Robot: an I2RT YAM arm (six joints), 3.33 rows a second.
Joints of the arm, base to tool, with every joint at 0 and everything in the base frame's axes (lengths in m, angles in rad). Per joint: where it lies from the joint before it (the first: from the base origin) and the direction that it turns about. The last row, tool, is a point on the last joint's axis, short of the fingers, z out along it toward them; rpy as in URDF.
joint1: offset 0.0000 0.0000 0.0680 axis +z
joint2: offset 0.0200 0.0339 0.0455 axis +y
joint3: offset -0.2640 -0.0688 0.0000 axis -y
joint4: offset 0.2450 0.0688 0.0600 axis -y
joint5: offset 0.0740 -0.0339 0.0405 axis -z
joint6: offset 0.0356 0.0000 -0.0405 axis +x
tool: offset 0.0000 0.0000 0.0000 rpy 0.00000 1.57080 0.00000
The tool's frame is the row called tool.
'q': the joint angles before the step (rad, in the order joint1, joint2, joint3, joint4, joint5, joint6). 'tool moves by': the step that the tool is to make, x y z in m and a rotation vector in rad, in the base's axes. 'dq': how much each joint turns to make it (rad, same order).
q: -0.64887 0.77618 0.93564 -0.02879 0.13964 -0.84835
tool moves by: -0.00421 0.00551 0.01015 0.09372 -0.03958 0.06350
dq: 0.00002 -0.00303 0.06129 -0.10144 -0.05210 0.10574
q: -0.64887 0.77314 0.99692 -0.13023 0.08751 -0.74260
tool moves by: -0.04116 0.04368 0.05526 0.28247 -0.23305 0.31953
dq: -0.00007 -0.06747 0.24838 -0.27907 -0.28046 0.39857
